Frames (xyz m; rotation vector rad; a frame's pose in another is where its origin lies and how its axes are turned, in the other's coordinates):
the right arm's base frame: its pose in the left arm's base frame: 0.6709 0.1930 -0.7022 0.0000 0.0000 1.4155
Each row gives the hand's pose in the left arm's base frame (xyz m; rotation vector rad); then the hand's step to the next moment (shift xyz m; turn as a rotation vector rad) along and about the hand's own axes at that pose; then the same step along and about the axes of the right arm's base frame.
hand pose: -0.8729 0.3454 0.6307 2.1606 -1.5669 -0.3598
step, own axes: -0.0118 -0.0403 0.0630 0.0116 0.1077 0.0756
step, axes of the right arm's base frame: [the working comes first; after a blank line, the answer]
step, axes of the left arm's base frame: 0.0009 0.0089 -0.0752 -0.1201 -0.0538 -0.0116

0.0090 0.0005 -0.0752 -0.0718 0.1103 -0.0116
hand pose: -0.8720 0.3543 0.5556 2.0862 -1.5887 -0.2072
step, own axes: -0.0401 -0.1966 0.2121 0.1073 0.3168 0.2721
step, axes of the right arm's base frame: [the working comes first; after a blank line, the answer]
step, axes of the left arm's base frame: 0.0690 0.0113 -0.2835 -0.3513 -0.2416 -0.0639

0.0218 -0.0664 -0.2835 -0.2931 0.3097 -0.0639
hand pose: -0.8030 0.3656 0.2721 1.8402 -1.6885 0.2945
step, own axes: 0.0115 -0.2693 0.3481 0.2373 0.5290 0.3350
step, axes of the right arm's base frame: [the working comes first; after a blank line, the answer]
step, axes of the left arm's base frame: 0.1767 -0.2100 -0.3442 -0.5489 -0.3830 0.0190

-0.1802 -0.2071 -0.3442 -0.4633 0.4831 0.0190
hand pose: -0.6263 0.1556 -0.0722 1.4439 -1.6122 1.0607
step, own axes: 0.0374 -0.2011 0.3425 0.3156 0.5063 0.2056
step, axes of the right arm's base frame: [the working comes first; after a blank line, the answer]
step, axes of the left arm's base frame: 0.1997 -0.3353 -0.0825 -0.5373 -0.2973 0.1452

-0.3004 -0.2492 -0.0825 -0.3769 0.4849 0.1452
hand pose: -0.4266 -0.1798 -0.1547 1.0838 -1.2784 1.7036
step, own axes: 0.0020 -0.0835 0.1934 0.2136 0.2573 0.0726
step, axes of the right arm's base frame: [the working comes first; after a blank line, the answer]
step, axes of the left arm's base frame: 0.1125 -0.1677 0.0599 -0.2992 -0.1166 0.1182

-0.1483 -0.1371 0.0599 -0.1615 0.2776 0.1182
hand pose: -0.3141 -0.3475 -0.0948 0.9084 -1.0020 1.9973
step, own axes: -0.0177 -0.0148 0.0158 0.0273 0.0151 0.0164
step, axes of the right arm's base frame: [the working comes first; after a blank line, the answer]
step, axes of the left arm's base frame: 0.0252 -0.0118 -0.0022 -0.0217 -0.0131 0.0245

-0.0078 -0.0268 -0.0022 -0.0163 0.0194 0.0245
